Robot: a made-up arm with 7 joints.
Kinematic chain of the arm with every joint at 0, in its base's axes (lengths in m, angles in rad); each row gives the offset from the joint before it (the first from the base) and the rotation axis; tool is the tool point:
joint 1: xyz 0 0 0.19 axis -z
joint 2: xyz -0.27 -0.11 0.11 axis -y
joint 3: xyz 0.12 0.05 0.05 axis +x
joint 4: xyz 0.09 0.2 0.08 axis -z
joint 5: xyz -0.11 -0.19 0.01 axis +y
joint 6: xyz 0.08 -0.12 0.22 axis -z
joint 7: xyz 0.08 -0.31 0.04 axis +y
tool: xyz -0.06 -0.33 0
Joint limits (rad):
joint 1: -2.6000..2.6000
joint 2: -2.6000..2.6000
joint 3: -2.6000..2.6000
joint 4: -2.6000..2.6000
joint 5: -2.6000..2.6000
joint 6: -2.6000..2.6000
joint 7: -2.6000..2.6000
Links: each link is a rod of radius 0.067 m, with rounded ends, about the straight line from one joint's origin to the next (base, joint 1, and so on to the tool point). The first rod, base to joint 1, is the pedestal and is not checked.
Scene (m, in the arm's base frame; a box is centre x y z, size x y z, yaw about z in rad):
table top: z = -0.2
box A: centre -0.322 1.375 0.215 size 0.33 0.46 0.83 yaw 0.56
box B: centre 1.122 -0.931 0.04 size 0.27 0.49 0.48 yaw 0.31
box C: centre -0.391 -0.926 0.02 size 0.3 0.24 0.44 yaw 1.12
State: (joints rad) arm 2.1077 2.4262 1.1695 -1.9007 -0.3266 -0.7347 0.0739
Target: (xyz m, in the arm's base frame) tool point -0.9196 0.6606 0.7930
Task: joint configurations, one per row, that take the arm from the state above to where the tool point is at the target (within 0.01 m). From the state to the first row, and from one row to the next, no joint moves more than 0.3 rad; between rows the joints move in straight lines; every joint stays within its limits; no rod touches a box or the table.
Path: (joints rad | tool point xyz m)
1: 2.1878 2.2820 1.4149 -1.8891 -0.5880 -0.6966 -0.1249 | 0.3832 1.4723 0.5010
2: 2.2678 2.1378 1.6603 -1.8774 -0.8493 -0.6585 -0.3236 | 0.2088 1.3660 0.8634
3: 2.3479 1.9936 1.9057 -1.8658 -1.1107 -0.6203 -0.5224 | 0.0505 1.1263 1.1627
4: 2.4280 1.8494 2.1511 -1.8542 -1.3720 -0.5822 -0.7212 | -0.0795 0.8070 1.3543
5: 2.1482 1.9172 2.0433 -1.7573 -1.2373 -0.8543 -0.4458 | -0.3892 0.8384 1.2143
6: 1.8683 1.9850 1.9355 -1.6604 -1.1025 -1.1264 -0.1705 | -0.6818 0.7897 1.0233
7: 1.5885 2.0527 1.8277 -1.5635 -0.9678 -1.3984 0.1049 | -0.9196 0.6606 0.7930

